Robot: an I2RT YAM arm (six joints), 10 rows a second.
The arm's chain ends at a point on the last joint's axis. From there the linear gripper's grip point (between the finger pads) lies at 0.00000 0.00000 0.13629 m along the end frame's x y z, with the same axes.
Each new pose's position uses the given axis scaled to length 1; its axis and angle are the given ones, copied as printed.
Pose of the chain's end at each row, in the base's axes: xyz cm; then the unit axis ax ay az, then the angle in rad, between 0 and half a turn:
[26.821 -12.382 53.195 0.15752 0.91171 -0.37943 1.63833]
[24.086 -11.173 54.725 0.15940 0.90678 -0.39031 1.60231]
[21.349 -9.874 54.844 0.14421 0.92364 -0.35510 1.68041]
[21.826 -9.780 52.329 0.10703 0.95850 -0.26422 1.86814]
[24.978 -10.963 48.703 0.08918 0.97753 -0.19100 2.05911]
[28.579 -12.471 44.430 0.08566 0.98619 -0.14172 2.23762]
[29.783 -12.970 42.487 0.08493 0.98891 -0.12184 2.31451]
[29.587 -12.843 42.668 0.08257 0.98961 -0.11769 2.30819]
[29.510 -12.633 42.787 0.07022 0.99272 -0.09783 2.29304]
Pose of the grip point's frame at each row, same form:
[38.349 -19.557 54.370 0.15752 0.91171 -0.37943 1.63833]
[35.564 -18.320 56.437 0.15940 0.90678 -0.39031 1.60231]
[33.087 -16.787 55.260 0.14421 0.92364 -0.35510 1.68041]
[33.818 -15.638 49.566 0.10703 0.95850 -0.26422 1.86814]
[36.403 -15.775 43.040 0.08918 0.97753 -0.19100 2.05911]
[38.873 -16.471 36.444 0.08566 0.98619 -0.14172 2.23762]
[39.466 -16.576 33.599 0.08493 0.98891 -0.12184 2.31451]
[39.349 -16.331 33.820 0.08257 0.98961 -0.11769 2.30819]
[39.506 -15.550 33.994 0.07022 0.99272 -0.09783 2.29304]

